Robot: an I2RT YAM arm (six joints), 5 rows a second.
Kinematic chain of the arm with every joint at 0, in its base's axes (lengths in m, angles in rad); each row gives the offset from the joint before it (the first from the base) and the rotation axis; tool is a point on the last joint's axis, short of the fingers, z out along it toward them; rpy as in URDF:
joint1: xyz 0 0 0.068 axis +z
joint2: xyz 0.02 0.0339 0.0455 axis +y
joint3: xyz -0.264 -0.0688 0 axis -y
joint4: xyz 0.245 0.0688 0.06 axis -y
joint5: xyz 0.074 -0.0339 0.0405 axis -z
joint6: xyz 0.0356 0 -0.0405 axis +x
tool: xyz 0 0 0 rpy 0 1.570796 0
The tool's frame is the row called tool.
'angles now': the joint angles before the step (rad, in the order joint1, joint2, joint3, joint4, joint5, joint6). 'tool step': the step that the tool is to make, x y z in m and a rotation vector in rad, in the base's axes. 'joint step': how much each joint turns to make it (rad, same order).
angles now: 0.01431 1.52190 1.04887 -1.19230 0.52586 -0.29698
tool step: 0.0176 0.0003 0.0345 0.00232 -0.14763 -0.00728
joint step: 0.00014 -0.01193 0.12888 0.00254 -0.00037 0.00856
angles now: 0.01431 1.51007 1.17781 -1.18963 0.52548 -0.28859
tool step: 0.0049 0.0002 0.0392 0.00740 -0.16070 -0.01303
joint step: 0.00009 -0.04415 0.10754 0.00122 -0.00341 0.01575
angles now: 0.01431 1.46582 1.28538 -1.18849 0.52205 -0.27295
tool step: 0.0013 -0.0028 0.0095 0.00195 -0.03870 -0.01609
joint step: -0.01062 -0.00564 0.02958 0.00022 -0.00037 0.00656
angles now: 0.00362 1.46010 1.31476 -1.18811 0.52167 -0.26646
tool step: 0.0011 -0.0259 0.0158 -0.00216 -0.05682 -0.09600
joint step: -0.09624 -0.00012 0.05679 -0.00001 -0.00041 -0.00013
